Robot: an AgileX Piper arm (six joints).
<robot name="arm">
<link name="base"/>
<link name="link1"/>
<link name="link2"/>
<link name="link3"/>
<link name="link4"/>
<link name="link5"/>
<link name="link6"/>
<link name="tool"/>
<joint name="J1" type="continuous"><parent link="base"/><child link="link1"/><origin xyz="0.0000 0.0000 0.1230"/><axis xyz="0 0 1"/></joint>
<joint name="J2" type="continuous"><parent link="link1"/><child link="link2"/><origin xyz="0.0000 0.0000 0.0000"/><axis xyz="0 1 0"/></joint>
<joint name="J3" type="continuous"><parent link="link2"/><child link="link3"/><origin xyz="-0.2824 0.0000 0.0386"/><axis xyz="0 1 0"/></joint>
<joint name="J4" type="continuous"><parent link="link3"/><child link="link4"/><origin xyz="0.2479 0.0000 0.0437"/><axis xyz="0.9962 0 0.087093"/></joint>
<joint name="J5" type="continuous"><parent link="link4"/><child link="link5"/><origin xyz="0.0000 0.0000 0.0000"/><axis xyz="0 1 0"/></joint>
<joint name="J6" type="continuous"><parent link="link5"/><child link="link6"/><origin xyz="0.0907 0.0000 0.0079"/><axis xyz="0.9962 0 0.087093"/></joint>
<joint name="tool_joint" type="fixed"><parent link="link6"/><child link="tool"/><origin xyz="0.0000 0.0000 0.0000" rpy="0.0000 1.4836 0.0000"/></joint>
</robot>
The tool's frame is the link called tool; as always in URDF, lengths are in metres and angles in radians. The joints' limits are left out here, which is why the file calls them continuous.
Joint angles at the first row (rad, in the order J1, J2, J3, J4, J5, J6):
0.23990, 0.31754, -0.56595, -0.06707, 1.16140, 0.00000
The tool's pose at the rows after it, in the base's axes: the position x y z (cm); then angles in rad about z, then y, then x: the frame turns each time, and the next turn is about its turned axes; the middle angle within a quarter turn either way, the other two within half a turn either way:
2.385 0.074 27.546 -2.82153 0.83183 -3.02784
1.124 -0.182 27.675 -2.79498 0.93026 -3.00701
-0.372 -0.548 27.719 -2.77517 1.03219 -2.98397
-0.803 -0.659 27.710 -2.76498 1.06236 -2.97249
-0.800 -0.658 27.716 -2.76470 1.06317 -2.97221
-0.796 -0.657 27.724 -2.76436 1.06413 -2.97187
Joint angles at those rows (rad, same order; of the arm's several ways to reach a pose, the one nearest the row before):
0.23991, 0.21442, -0.51707, -0.06027, 1.12498, -0.02802
0.23984, 0.12373, -0.51310, -0.05439, 1.11185, -0.03970
0.23991, 0.02308, -0.51309, -0.05446, 1.10972, -0.04059
0.23987, -0.00619, -0.51310, -0.05517, 1.10827, -0.04185
0.23986, -0.00623, -0.51309, -0.05516, 1.10747, -0.04186
0.23988, -0.00623, -0.51310, -0.05518, 1.10650, -0.04184

